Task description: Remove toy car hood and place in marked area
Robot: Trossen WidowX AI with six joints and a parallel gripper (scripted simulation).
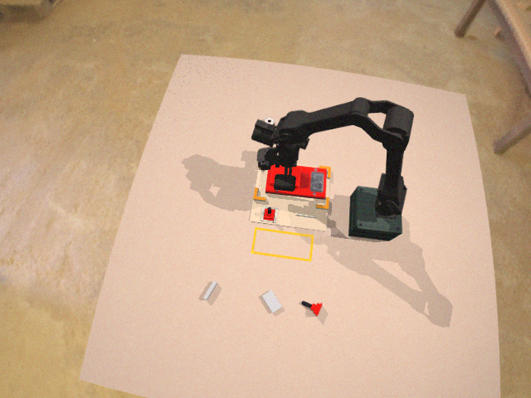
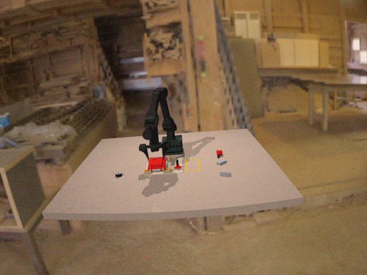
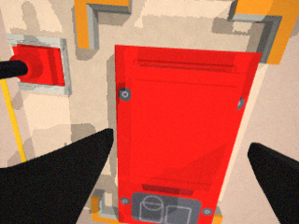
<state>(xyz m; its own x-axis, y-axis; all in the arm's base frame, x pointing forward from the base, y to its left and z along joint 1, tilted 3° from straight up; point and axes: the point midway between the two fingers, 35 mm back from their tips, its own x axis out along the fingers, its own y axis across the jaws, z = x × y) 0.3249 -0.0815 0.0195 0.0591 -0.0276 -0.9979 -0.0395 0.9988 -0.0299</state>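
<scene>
My gripper tip is now 2 cm above the hood. The rest, counted from my gripper tip: black wheel: 23 cm to the right, 8 cm ahead, 5 cm below; cream fixture plate: 5 cm below, 3 cm to the left, 3 cm behind.
</scene>
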